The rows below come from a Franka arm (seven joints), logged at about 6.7 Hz.
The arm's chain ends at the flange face. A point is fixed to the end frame.
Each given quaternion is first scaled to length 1.
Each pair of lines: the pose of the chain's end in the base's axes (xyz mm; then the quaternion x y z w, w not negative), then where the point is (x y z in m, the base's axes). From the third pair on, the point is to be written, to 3 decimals.
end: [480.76, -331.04, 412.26, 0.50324, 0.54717, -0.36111, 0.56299]
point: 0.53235 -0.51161 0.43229
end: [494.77, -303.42, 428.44, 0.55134, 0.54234, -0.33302, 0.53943]
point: 0.53804 -0.48723 0.43131
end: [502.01, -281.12, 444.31, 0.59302, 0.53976, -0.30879, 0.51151]
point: 0.538 -0.466 0.430
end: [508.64, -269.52, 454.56, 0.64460, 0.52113, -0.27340, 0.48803]
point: 0.536 -0.454 0.422
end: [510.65, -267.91, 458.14, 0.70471, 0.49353, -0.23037, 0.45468]
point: 0.528 -0.448 0.404
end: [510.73, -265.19, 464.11, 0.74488, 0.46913, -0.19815, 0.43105]
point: 0.522 -0.440 0.394
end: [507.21, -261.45, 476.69, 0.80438, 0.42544, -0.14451, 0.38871]
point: 0.511 -0.425 0.383
